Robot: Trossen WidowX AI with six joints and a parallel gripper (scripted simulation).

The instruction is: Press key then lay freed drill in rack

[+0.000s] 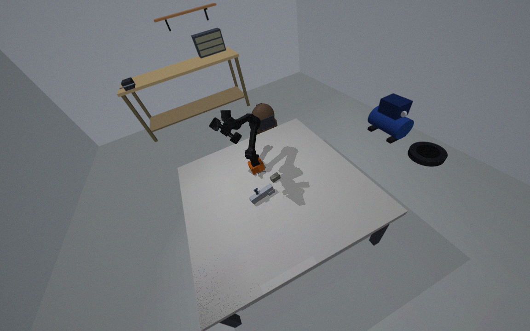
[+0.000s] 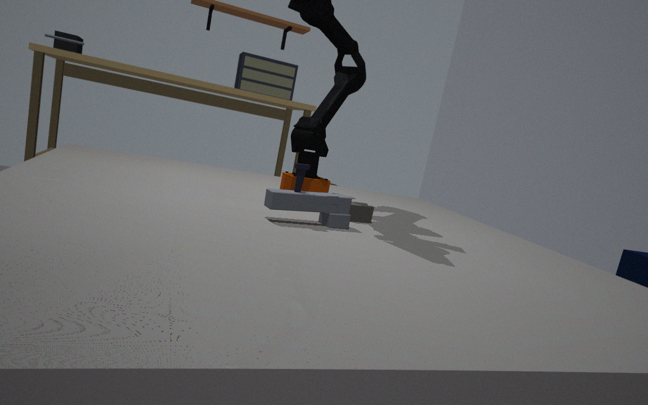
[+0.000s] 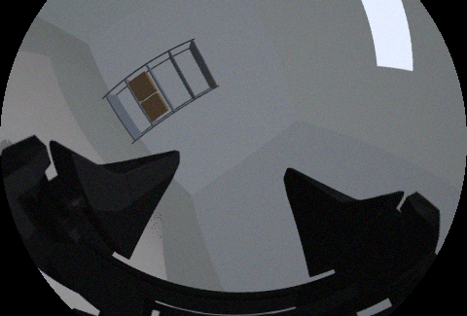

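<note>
My gripper tip is 480 mm above the dark key, 60 mm to the right of it and 60 mm short of it. The rest, counted from my gripper tip: drill (530 mm below, 110 mm to the left, 50 mm ahead); grey-olive block (550 mm below, 240 mm to the left, 50 mm behind); grey drill fixture (530 mm below, 90 mm to the left, 60 mm ahead).
</note>
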